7 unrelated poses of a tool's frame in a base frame.
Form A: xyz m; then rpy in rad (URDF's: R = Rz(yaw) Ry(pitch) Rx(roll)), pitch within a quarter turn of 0, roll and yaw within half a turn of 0.
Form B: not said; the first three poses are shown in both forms.
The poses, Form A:
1: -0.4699 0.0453 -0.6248 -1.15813 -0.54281 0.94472
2: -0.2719 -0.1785 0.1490 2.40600 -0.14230 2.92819
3: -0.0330 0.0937 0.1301 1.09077 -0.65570 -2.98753
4: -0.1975 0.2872 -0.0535 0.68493 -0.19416 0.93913
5: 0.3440 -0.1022 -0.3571 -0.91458 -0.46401 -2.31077
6: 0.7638 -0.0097 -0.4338 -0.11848 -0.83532 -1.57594
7: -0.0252 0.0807 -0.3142 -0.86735 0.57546 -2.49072
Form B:
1: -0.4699 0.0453 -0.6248 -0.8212 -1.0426 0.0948
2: -0.2719 -0.1785 0.1490 -2.3957 0.0394 -2.8887
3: -0.0330 0.0937 0.1301 -1.1920 0.1426 -2.4837
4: -0.1975 0.2872 -0.0535 0.5766 0.4360 0.8773
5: 0.3440 -0.1022 -0.3571 0.5474 0.8776 -2.8043
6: 0.7638 -0.0097 -0.4338 -0.8349 0.1223 -1.5743
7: -0.0252 0.0807 -0.3142 0.9862 0.1830 -2.3169
